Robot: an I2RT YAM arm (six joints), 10 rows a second.
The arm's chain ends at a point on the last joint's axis. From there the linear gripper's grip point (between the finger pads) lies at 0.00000 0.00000 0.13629 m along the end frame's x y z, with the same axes.
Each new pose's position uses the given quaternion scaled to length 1; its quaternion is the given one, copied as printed.
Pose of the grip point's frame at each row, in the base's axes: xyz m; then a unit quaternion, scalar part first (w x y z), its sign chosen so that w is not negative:
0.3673 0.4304 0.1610 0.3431 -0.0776 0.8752 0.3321
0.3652 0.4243 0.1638 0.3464 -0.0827 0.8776 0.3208
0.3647 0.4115 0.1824 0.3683 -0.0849 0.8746 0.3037
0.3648 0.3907 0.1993 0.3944 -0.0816 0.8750 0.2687
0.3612 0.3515 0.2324 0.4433 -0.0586 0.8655 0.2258
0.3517 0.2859 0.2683 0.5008 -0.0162 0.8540 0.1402
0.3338 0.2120 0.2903 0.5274 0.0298 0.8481 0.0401
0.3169 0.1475 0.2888 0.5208 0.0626 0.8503 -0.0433
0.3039 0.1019 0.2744 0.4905 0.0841 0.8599 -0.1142
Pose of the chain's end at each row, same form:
0.2925 0.3439 0.2351 0.3431 -0.0776 0.8752 0.3321
0.2896 0.3397 0.2393 0.3464 -0.0827 0.8776 0.3208
0.2839 0.3306 0.2566 0.3683 -0.0849 0.8746 0.3037
0.2767 0.3178 0.2735 0.3944 -0.0816 0.8750 0.2687
0.2602 0.2912 0.3012 0.4433 -0.0586 0.8655 0.2258
0.2357 0.2511 0.3309 0.5008 -0.0162 0.8540 0.1402
0.2115 0.2070 0.3503 0.5274 0.0298 0.8481 0.0401
0.1969 0.1664 0.3506 0.5208 0.0626 0.8503 -0.0433
0.1916 0.1399 0.3416 0.4905 0.0841 0.8599 -0.1142

